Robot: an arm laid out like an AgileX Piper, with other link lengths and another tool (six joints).
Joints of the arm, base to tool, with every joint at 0 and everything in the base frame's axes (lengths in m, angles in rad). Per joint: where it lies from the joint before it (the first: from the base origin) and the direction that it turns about. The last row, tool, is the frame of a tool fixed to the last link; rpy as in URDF.
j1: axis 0 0 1 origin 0 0 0.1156
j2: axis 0 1 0 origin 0 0 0
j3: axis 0 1 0 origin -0.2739 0 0.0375
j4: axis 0.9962 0 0.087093 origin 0.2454 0 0.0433
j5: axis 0 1 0 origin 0 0 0
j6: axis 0.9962 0 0.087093 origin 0.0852 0 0.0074
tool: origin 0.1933 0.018 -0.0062 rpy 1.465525 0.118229 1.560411
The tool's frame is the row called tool.
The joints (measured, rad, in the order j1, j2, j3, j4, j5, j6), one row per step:
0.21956 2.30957 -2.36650 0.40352 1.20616 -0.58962
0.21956 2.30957 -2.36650 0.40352 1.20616 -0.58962
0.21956 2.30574 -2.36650 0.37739 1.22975 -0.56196
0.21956 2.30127 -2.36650 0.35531 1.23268 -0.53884
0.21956 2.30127 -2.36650 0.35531 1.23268 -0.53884
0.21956 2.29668 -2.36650 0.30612 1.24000 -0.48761
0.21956 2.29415 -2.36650 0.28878 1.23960 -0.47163
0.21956 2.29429 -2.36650 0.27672 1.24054 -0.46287
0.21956 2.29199 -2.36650 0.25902 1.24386 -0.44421
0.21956 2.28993 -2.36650 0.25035 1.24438 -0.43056
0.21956 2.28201 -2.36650 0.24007 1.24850 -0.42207
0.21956 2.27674 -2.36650 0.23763 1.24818 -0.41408
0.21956 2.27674 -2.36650 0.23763 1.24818 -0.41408
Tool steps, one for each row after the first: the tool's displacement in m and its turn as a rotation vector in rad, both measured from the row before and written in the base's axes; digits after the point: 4 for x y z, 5 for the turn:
0.0000 0.0000 0.0000 0.00000 0.00000 0.00000
-0.0044 -0.0063 -0.0027 -0.01993 0.02410 -0.01728
0.0007 -0.0048 0.0003 -0.01238 0.00346 -0.02124
0.0000 0.0000 0.0000 0.00000 0.00000 0.00000
0.0014 -0.0110 -0.0021 -0.02861 0.01211 -0.04786
0.0013 -0.0039 0.0002 -0.00980 -0.00063 -0.01630
0.0006 -0.0028 -0.0011 -0.00842 0.00156 -0.00906
0.0003 -0.0041 -0.0002 -0.00994 0.00349 -0.01781
0.0005 -0.0018 0.0006 -0.00254 0.00117 -0.01291
-0.0003 -0.0025 0.0033 -0.00575 -0.00330 -0.00798
0.0002 -0.0004 0.0029 0.00217 -0.00340 -0.00731
0.0000 0.0000 0.0000 0.00000 0.00000 0.00000

